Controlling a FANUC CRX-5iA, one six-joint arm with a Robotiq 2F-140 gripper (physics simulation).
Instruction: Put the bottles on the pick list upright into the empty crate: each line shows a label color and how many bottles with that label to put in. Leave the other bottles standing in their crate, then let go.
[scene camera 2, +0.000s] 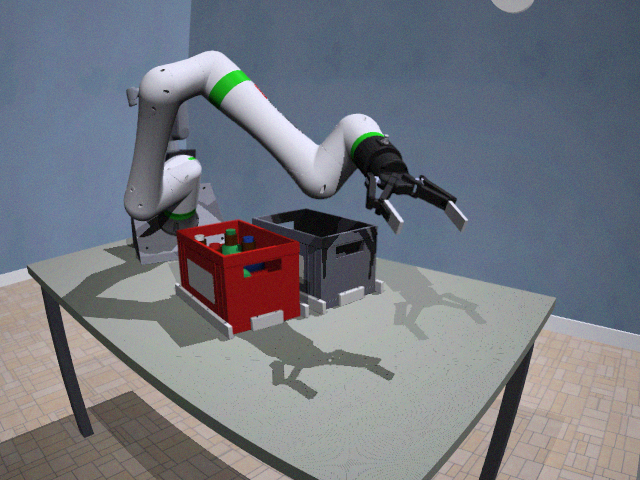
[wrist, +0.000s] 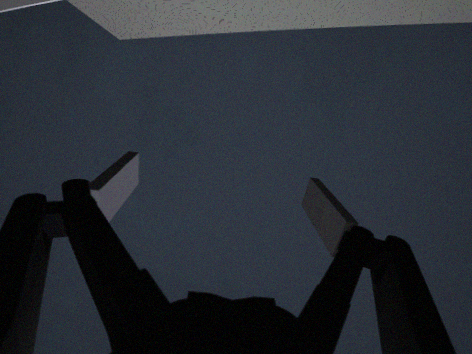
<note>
I see my gripper (scene camera 2: 434, 227).
My gripper also shows in the wrist view (wrist: 225, 180).
</note>
